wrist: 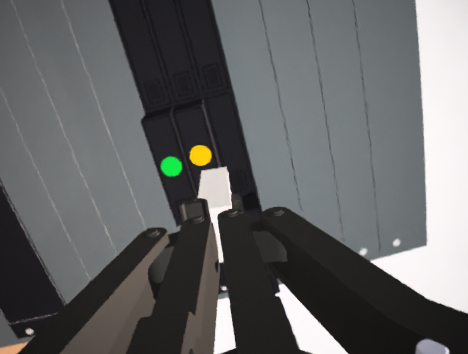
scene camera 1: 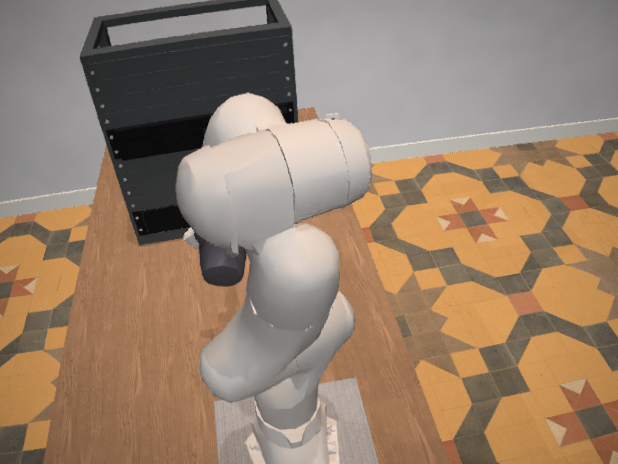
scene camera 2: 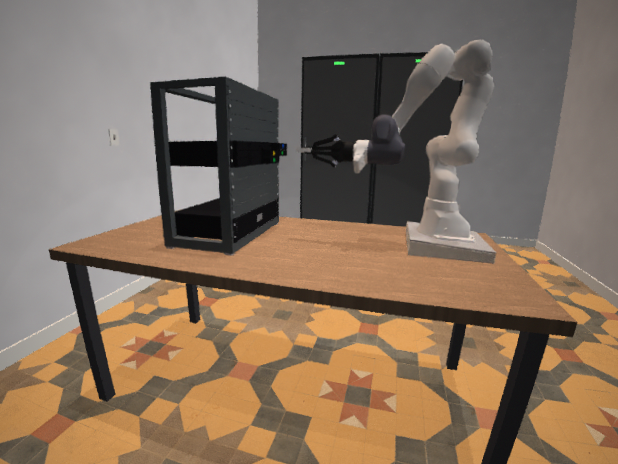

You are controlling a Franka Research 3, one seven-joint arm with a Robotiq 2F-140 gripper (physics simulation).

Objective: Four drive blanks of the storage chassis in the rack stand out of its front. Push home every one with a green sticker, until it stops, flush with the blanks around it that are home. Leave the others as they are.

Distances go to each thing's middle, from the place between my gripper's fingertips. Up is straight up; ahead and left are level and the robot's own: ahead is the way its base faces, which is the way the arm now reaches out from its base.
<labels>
Now: the yellow-stickered drive blank (wrist: 191,120) 160 mm ahead of my hand, 20 mm to the right of it and 10 mm below it.
</labels>
